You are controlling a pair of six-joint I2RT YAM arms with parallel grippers.
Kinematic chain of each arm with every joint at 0, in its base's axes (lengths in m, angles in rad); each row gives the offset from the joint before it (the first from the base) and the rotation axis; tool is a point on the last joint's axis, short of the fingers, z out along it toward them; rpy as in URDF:
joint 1: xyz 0 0 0.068 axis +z
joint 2: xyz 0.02 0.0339 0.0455 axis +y
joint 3: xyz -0.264 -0.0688 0 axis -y
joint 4: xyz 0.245 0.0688 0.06 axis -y
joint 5: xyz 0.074 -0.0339 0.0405 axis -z
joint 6: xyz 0.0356 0 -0.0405 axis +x
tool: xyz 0 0 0 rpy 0 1.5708 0
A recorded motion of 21 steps. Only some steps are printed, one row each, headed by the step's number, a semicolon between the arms.
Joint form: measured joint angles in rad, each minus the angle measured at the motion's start. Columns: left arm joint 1, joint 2, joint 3, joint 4, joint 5, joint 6; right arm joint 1, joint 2, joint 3, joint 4, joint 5, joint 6.
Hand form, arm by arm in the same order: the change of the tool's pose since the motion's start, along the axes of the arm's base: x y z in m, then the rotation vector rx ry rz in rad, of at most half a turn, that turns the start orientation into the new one. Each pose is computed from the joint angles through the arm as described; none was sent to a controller.
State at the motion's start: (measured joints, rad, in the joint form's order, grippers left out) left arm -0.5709 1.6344 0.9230 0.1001 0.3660 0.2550; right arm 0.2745 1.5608 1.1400 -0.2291 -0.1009 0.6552
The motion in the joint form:
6: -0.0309 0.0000 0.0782 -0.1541 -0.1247 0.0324; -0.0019 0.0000 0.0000 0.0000 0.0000 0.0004
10: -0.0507 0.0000 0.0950 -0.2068 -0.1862 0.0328; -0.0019 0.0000 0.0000 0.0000 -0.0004 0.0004
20: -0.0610 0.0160 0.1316 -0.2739 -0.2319 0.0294; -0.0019 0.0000 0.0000 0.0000 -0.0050 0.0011
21: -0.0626 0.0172 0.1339 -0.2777 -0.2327 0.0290; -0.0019 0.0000 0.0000 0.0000 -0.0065 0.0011
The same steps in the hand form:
6: -0.0003 -0.0078 0.0106 0.1199 -0.0003 0.0498; 0.0002 -0.0006 0.0000 0.0003 0.0001 -0.0021
10: -0.0037 -0.0113 0.0112 0.1735 0.0062 0.0762; 0.0002 -0.0006 0.0000 0.0005 0.0002 -0.0018
20: -0.0027 -0.0146 0.0119 0.2249 0.0278 0.1000; 0.0001 -0.0005 0.0000 0.0037 0.0012 0.0014
21: -0.0028 -0.0151 0.0119 0.2269 0.0297 0.0991; 0.0001 -0.0004 0.0000 0.0046 0.0014 0.0026

